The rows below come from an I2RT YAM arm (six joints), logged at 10 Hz.
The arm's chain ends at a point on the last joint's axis. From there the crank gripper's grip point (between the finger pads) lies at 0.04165 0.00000 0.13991 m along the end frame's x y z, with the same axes.
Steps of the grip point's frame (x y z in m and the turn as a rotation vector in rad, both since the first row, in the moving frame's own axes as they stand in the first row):
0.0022, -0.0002, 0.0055, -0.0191, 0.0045, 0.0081
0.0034, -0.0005, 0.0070, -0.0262, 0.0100, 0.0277
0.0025, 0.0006, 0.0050, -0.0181, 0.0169, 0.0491
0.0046, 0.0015, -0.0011, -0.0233, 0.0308, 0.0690
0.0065, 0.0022, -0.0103, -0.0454, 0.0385, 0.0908
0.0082, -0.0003, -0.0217, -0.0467, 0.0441, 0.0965
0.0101, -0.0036, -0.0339, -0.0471, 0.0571, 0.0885
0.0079, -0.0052, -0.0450, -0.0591, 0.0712, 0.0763
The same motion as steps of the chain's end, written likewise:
0.0016, -0.0032, 0.0057, -0.0191, 0.0045, 0.0081
0.0021, -0.0053, 0.0075, -0.0262, 0.0100, 0.0277
0.0003, -0.0040, 0.0058, -0.0181, 0.0169, 0.0491
0.0005, -0.0048, 0.0003, -0.0233, 0.0308, 0.0690
0.0016, -0.0081, -0.0084, -0.0454, 0.0385, 0.0908
0.0026, -0.0111, -0.0195, -0.0467, 0.0441, 0.0965
0.0027, -0.0142, -0.0311, -0.0471, 0.0571, 0.0885
-0.0015, -0.0169, -0.0413, -0.0591, 0.0712, 0.0763

